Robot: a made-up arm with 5 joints.
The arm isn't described. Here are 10 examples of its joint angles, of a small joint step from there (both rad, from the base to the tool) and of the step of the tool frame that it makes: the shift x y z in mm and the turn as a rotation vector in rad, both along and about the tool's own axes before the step.
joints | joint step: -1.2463 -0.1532 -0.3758 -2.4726 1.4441 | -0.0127 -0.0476 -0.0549 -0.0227 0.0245
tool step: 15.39 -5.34 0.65 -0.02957 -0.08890 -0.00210
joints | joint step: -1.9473 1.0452 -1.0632 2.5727 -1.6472 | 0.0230 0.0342 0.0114 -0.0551 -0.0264
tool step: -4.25 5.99 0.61 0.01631 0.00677 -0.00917
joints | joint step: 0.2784 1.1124 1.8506 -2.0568 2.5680 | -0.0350 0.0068 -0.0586 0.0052 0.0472
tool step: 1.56 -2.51 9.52 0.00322 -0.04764 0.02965
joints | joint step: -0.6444 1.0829 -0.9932 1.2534 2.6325 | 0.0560 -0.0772 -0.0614 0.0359 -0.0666
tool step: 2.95 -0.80 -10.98 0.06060 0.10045 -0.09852
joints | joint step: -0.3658 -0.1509 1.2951 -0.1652 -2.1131 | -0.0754 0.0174 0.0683 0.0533 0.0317
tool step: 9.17 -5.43 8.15 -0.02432 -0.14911 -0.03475
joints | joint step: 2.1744 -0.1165 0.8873 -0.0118 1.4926 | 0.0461 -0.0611 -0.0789 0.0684 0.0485
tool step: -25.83 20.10 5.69 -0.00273 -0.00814 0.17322
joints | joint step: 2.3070 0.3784 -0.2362 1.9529 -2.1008 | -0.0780 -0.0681 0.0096 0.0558 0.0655
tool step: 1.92 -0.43 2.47 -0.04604 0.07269 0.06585
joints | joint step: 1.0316 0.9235 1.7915 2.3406 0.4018 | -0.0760 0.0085 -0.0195 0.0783 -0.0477
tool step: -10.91 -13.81 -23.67 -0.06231 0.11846 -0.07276
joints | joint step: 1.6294 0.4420 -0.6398 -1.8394 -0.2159 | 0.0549 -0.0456 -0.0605 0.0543 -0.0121
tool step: -8.20 14.94 9.36 0.05652 0.09488 -0.05820
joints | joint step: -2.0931 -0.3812 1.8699 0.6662 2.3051 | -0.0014 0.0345 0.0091 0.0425 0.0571
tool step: -3.89 4.21 3.21 0.05533 0.01688 0.02640
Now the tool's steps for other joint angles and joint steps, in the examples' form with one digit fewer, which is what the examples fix.
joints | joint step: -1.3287 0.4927 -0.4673 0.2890 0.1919 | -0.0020 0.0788 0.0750 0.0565 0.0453
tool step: -11.8 -12.1 -20.9 -0.0398 0.1579 -0.0573
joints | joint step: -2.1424 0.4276 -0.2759 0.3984 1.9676 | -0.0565 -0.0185 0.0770 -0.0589 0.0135
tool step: 13.1 -21.7 14.8 -0.0283 -0.0723 -0.0899
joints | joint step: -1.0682 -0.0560 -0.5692 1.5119 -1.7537 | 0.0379 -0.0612 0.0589 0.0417 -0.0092
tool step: 7.3 -9.8 1.3 -0.0123 -0.0305 -0.0236
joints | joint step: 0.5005 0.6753 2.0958 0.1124 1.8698 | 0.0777 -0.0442 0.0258 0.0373 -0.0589
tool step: 12.6 -10.8 3.6 -0.0063 -0.0613 -0.0433
